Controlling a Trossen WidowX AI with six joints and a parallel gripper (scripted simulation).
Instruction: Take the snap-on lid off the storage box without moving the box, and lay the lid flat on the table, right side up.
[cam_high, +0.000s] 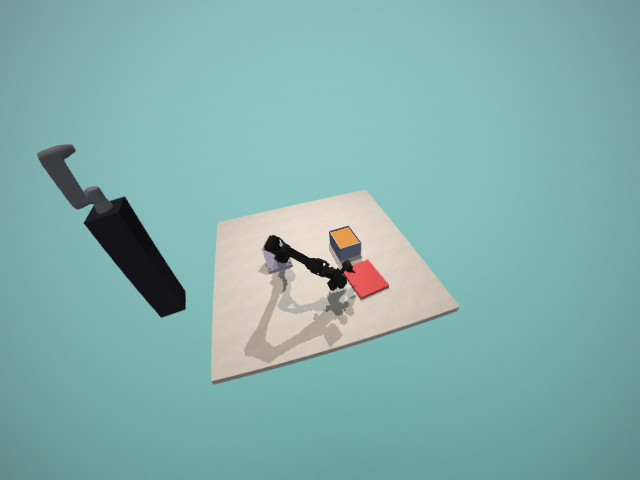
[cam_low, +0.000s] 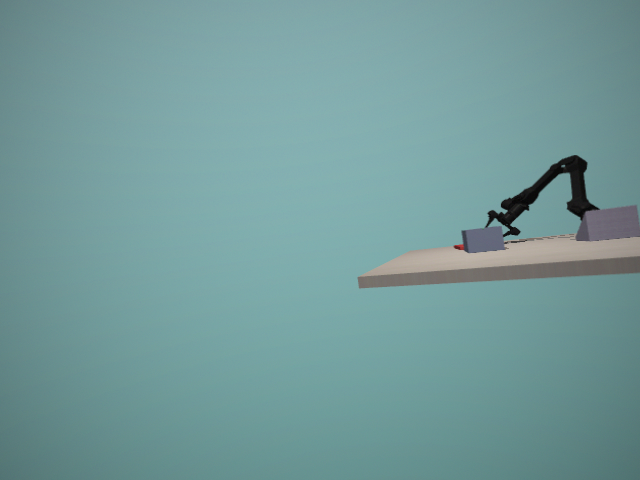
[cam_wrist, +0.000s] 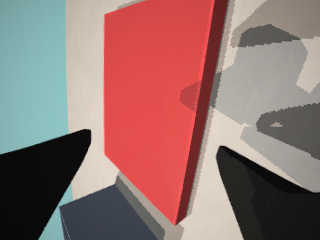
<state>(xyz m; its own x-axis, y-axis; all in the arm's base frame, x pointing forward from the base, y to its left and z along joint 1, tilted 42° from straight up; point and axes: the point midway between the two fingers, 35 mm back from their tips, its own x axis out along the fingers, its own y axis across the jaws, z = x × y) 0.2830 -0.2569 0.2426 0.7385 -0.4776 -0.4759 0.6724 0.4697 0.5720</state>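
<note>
Now: gripper tip 100 mm short of the red lid and 50 mm above it. Round my gripper tip: storage box (300 mm to the left, 110 mm ahead, 10 mm below).
</note>
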